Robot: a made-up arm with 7 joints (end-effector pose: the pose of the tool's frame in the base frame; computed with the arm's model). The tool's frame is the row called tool. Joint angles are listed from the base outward.
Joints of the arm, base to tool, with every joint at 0 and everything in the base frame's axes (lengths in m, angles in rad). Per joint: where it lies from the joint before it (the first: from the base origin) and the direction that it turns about. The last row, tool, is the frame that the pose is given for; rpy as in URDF.
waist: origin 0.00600 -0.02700 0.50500 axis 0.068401 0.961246 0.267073
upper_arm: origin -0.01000 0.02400 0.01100 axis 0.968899 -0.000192 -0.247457
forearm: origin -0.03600 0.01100 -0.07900 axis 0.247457 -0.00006 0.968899
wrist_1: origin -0.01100 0.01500 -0.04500 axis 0.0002 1 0.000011
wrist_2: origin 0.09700 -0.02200 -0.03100 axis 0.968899 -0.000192 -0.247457
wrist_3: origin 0.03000 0.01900 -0.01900 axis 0.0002 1 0.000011
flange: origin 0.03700 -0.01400 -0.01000 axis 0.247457 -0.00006 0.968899
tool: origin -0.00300 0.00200 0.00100 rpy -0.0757 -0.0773 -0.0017
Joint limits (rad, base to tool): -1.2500..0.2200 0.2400..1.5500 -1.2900..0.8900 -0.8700..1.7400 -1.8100..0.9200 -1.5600..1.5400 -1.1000..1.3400
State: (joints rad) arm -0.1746 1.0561 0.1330 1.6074 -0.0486 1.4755 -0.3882
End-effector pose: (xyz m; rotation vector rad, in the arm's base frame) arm -0.0764 0.2349 0.3883 -0.3178 2.1182 1.4466
Working (the frame after each row of the table, in the pose's form):
after waist: 0.0060 -0.0270 0.5050 -0.0119 -0.1678 -0.0466
after upper_arm: -0.0045 -0.0024 0.5140 1.0317 -0.1775 -0.2170
after forearm: -0.0187 0.0779 0.4822 1.0489 -0.2474 -0.0975
after wrist_1: -0.0187 0.1256 0.4722 0.8532 1.2020 0.7348
after wrist_2: -0.0275 0.2024 0.4024 0.8221 1.1761 0.7700
after wrist_3: -0.0413 0.2402 0.4014 0.1160 2.4369 1.4365
after flange: -0.0783 0.2332 0.3855 -0.3451 2.2304 1.3730

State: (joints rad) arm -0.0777 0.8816 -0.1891 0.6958 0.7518 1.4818 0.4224
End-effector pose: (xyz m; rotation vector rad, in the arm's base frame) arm 0.0468 0.2012 0.3639 2.1861 1.4181 0.8173
Working (the frame after each row of the table, in the pose's form):
after waist: 0.0060 -0.0270 0.5050 -0.0053 -0.0747 -0.0208
after upper_arm: -0.0043 -0.0027 0.5151 0.8569 -0.0794 -0.2055
after forearm: -0.0258 0.0705 0.4723 0.8177 0.0042 -0.3778
after wrist_1: -0.0248 0.1155 0.4536 0.9152 0.6515 -0.0779
after wrist_2: 0.0309 0.1452 0.3708 1.5493 0.7182 -0.5064
after wrist_3: 0.0636 0.1681 0.3657 1.7627 1.7832 0.7976
after flange: 0.0455 0.2046 0.3645 2.2367 1.5046 0.8717

